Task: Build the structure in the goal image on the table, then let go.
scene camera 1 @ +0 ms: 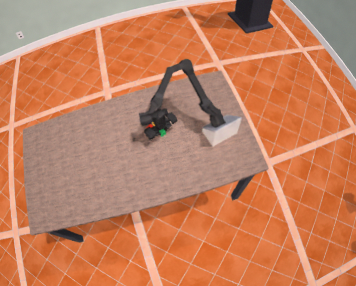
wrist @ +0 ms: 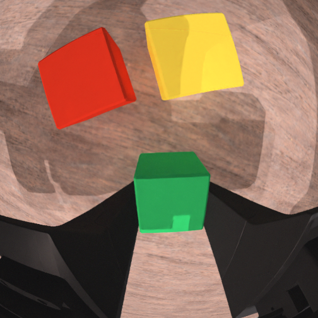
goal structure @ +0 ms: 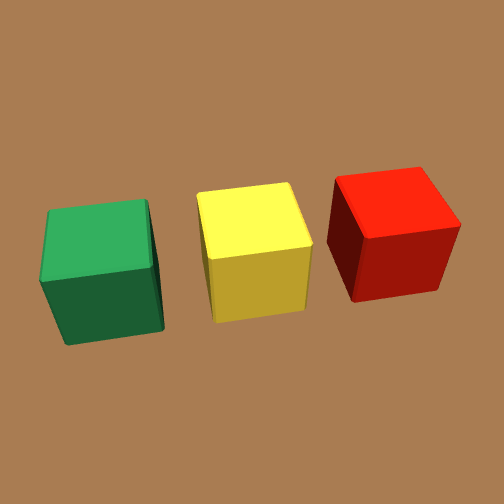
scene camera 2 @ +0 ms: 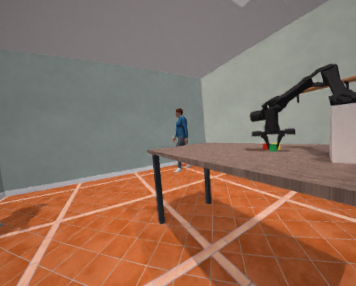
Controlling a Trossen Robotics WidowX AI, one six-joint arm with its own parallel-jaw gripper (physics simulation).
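Pixels of known places: gripper, fingertip midpoint: (scene camera 1: 162, 132) (scene camera 2: 273, 149); arm's base, origin of the base link: (scene camera 1: 219, 124).
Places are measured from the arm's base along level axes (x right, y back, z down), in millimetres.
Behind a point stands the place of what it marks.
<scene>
A green cube (scene camera 1: 162, 132) {y -282, x 126, z 84 mm} (scene camera 2: 273, 148) {y -276, x 123, z 102 mm} (wrist: 171, 204) is between the two black fingers of my gripper (scene camera 2: 272, 146) {y -281, x 136, z 107 mm} (wrist: 168, 186), which touch it on both sides. The gripper is shut on it, low at the table top. A red cube (wrist: 85, 80) lies on the table, turned at an angle, at the upper left in the wrist view; a bit of the red cube (scene camera 2: 265, 147) {y -329, x 168, z 103 mm} shows behind the green one in scene camera 2. A yellow cube (wrist: 200, 55) lies to the right of the red one, with a gap between them.
The wooden table (scene camera 1: 100, 170) {y -692, x 71, z 116 mm} (scene camera 2: 215, 154) {y -492, x -74, z 116 mm} carries the arm's light grey base block (scene camera 1: 223, 131) {y -4, x -53, z -11 mm} (scene camera 2: 344, 134) {y -33, x -56, z 31 mm} near one end. A person in blue (scene camera 2: 181, 129) stands beyond the table. A dark pedestal (scene camera 1: 253, 15) stands on the tiled floor.
</scene>
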